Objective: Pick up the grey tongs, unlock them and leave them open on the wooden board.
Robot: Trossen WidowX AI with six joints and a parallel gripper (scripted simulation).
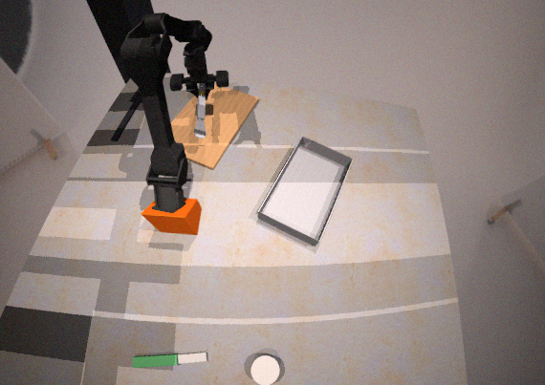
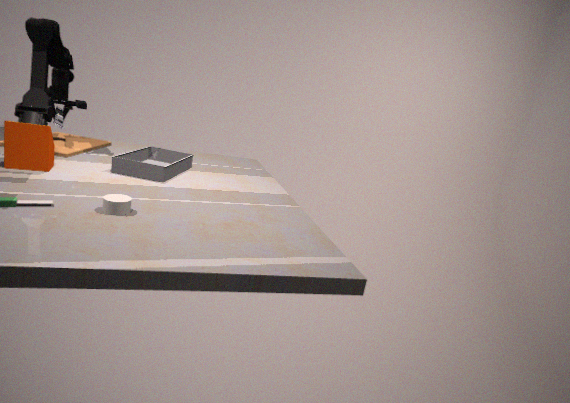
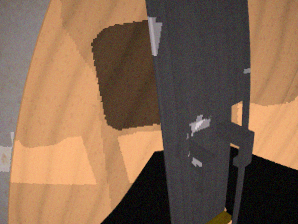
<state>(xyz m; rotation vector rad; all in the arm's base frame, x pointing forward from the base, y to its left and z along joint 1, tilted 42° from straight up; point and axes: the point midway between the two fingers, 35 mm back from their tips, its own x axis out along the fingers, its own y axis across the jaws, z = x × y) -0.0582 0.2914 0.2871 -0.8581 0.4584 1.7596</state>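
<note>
My gripper tip is now 70 mm above the wooden board, 20 mm to the left of it and 20 mm short of it. Also, from my gripper tip: tin 410 mm ahead, 230 mm to the right, 60 mm below; black spatula 310 mm behind, 80 mm below, 10 mm to the right; yellow lock piece 40 mm above, 10 mm to the right.
</note>
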